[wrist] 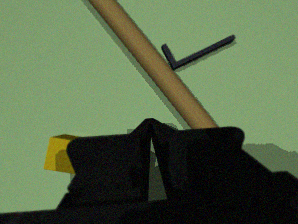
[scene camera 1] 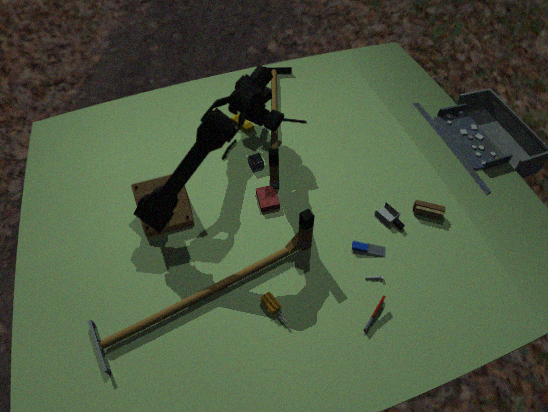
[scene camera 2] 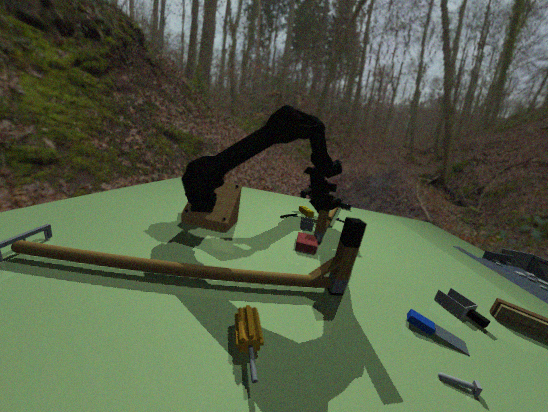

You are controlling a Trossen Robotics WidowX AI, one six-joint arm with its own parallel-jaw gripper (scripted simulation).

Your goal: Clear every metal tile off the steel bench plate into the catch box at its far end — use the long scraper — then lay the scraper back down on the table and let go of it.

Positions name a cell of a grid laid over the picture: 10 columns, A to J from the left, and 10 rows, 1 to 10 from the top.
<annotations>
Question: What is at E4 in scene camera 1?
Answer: A long wooden scraper.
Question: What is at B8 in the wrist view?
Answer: A yellow block.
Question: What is my gripper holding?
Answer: Nothing.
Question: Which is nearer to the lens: the yellow screwdriver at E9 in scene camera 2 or the blue-handled knife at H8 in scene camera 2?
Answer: The yellow screwdriver.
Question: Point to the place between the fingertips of my gripper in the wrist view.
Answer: F6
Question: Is my gripper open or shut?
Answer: Shut.
</annotations>
